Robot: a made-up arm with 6 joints. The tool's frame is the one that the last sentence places.
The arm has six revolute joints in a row. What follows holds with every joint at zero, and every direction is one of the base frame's. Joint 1 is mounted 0.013 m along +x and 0.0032 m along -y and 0.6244 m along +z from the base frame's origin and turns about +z. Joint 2 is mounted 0.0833 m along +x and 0.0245 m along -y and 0.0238 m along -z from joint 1 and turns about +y. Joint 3 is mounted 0.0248 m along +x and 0.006 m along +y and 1.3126 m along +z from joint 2 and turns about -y. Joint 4 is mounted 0.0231 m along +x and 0.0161 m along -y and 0.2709 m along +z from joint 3 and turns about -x. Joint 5 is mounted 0.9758 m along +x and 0.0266 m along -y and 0.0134 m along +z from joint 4 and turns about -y. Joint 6 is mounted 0.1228 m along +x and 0.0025 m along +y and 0.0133 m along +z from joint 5 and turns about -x. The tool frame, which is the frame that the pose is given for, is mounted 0.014 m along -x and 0.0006 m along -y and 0.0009 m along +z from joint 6; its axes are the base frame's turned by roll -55.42, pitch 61.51 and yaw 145.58 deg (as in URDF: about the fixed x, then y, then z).
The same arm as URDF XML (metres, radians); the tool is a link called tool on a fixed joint. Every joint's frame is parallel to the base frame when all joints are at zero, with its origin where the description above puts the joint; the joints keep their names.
<robot name="arm">
<link name="base"/>
<link name="link1"/>
<link name="link2"/>
<link name="link3"/>
<link name="link4"/>
<link name="link5"/>
<link name="link6"/>
<link name="tool"/>
<joint name="joint 1" type="continuous"><parent link="base"/><child link="link1"/><origin xyz="0.013 -0.0032 0.6244" rpy="0 0 0"/><axis xyz="0 0 1"/></joint>
<joint name="joint 2" type="continuous"><parent link="link1"/><child link="link2"/><origin xyz="0.0833 -0.0245 -0.0238" rpy="0 0 0"/><axis xyz="0 1 0"/></joint>
<joint name="joint 3" type="continuous"><parent link="link2"/><child link="link3"/><origin xyz="0.0248 0.006 1.3126" rpy="0 0 0"/><axis xyz="0 -1 0"/></joint>
<joint name="joint 4" type="continuous"><parent link="link3"/><child link="link4"/><origin xyz="0.0231 -0.0161 0.2709" rpy="0 0 0"/><axis xyz="-1 0 0"/></joint>
<joint name="joint 5" type="continuous"><parent link="link4"/><child link="link5"/><origin xyz="0.9758 -0.0266 0.0134" rpy="0 0 0"/><axis xyz="0 -1 0"/></joint>
<joint name="joint 6" type="continuous"><parent link="link5"/><child link="link6"/><origin xyz="0.1228 0.0025 0.0133" rpy="0 0 0"/><axis xyz="-1 0 0"/></joint>
<joint name="tool_fixed" type="fixed"><parent link="link6"/><child link="tool"/><origin xyz="-0.014 -0.0006 0.0009" rpy="-0.9673 1.0736 2.5409"/></joint>
</robot>

